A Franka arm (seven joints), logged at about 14 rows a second.
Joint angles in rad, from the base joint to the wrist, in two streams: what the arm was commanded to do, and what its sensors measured. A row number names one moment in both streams.
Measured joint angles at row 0:
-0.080, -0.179, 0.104, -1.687, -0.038, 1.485, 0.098
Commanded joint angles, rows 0 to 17:
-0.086, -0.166, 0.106, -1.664, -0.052, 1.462, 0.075
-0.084, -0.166, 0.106, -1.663, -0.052, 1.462, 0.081
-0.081, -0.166, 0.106, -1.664, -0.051, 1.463, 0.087
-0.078, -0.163, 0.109, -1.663, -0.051, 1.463, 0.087
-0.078, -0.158, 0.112, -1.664, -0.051, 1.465, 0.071
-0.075, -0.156, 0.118, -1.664, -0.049, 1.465, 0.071
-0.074, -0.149, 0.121, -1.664, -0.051, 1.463, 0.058
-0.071, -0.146, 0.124, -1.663, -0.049, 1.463, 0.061
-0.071, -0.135, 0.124, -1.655, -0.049, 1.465, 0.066
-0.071, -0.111, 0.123, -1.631, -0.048, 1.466, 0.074
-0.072, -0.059, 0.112, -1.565, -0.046, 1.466, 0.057
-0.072, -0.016, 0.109, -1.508, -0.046, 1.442, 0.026
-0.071, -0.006, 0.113, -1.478, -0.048, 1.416, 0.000
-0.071, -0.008, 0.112, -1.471, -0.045, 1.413, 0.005
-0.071, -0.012, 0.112, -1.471, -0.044, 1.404, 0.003
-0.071, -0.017, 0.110, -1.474, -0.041, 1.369, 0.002
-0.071, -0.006, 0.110, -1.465, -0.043, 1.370, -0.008
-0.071, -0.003, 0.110, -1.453, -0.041, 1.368, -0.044
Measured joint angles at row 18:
-0.075, -0.026, 0.115, -1.503, -0.038, 1.398, 0.010
